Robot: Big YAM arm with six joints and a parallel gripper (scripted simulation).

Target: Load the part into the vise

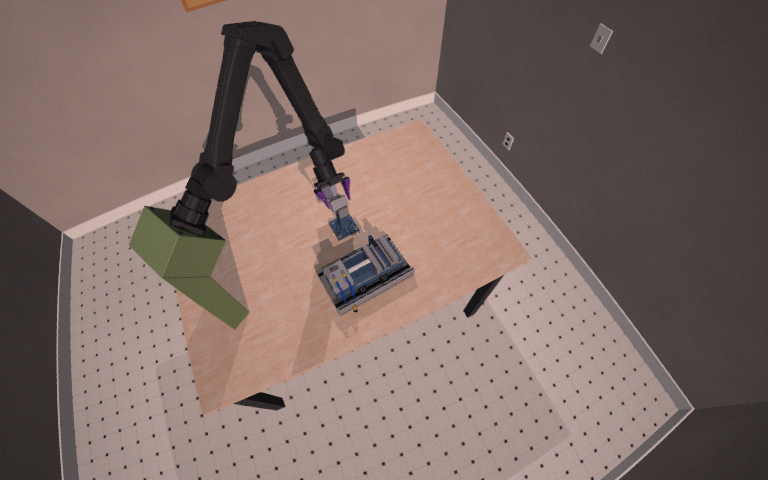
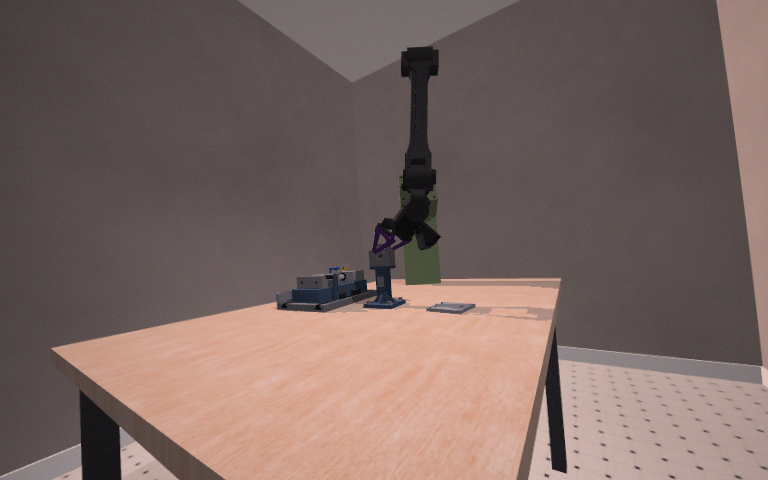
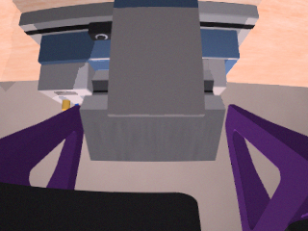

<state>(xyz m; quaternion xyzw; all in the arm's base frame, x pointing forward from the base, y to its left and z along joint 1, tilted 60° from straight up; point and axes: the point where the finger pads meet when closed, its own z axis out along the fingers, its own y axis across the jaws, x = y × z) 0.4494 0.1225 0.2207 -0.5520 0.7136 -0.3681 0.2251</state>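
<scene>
Right now the part is 10 mm below my hand. Also, from my hand: work stop rod 130 mm to the right, 120 mm ahead, 70 mm below; moving jaw 190 mm to the right, 110 mm ahead, 80 mm below; cylinder rod 210 mm to the right, 80 mm below, 60 mm ahead.
</scene>
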